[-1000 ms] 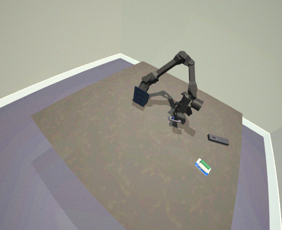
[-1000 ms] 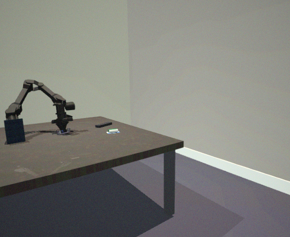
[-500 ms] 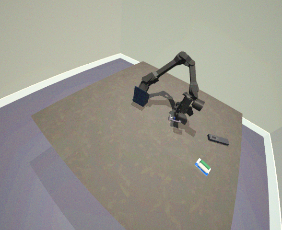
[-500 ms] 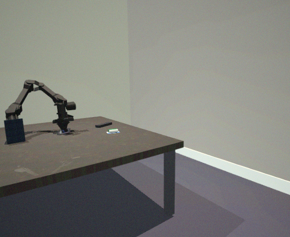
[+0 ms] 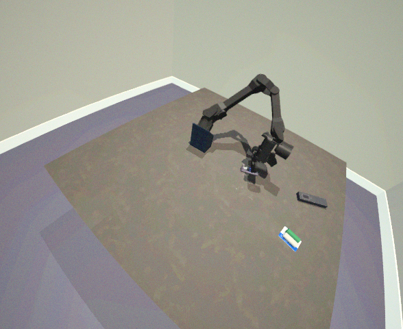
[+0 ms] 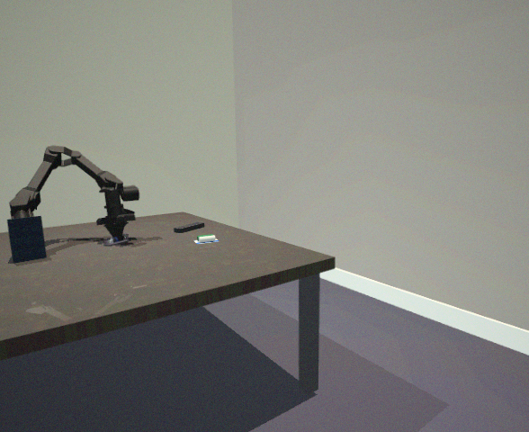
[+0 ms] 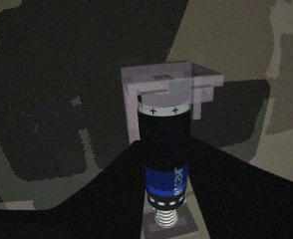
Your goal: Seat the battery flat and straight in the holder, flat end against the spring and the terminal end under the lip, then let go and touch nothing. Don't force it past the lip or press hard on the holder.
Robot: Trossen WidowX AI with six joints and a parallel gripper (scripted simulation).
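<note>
Now: gripper tip 1 cm below the battery. Round my gripper tip: dark remote-like bar 34 cm ahead, 5 cm to the left, 1 cm above.
</note>
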